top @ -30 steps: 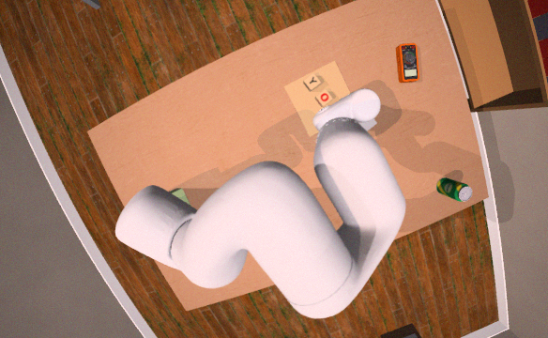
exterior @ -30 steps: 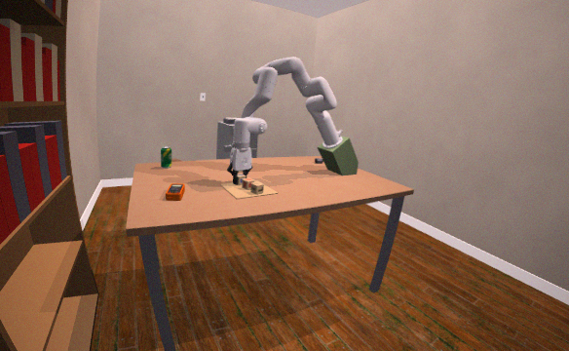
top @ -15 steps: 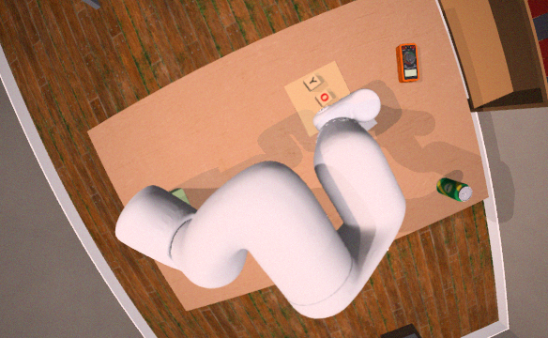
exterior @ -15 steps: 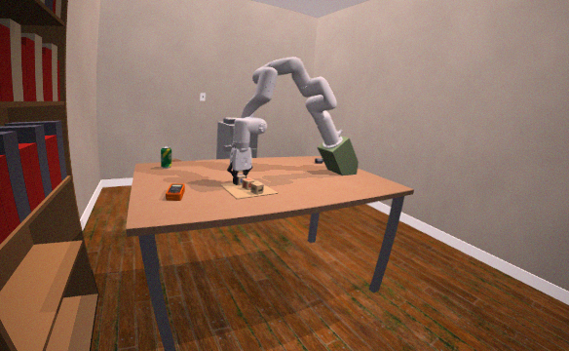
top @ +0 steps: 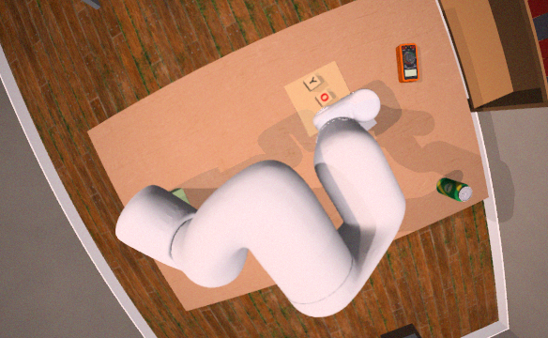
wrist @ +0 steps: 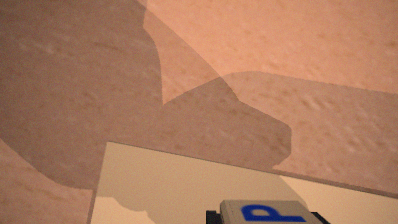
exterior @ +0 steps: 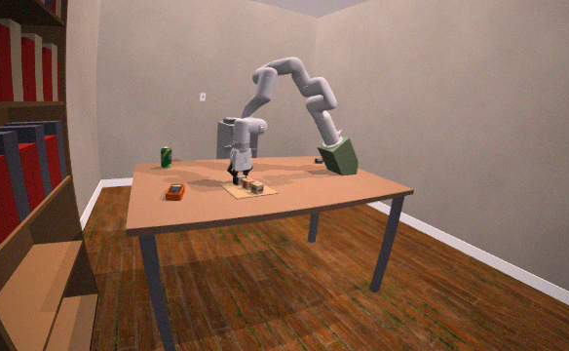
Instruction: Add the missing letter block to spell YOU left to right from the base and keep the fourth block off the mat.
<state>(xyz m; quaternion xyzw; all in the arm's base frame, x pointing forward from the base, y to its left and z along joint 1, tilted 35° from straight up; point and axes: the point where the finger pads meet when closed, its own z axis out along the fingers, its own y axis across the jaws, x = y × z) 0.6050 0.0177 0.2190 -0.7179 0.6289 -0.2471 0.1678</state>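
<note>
My hand is 7 cm to the right of the tan mat, 2 cm above it and 1 cm past it. Round my hand: orange multimeter (32 cm ahead, 2 cm to the left, 1 cm below); then green soda can (47 cm to the right, 25 cm ahead, 4 cm above).
</note>
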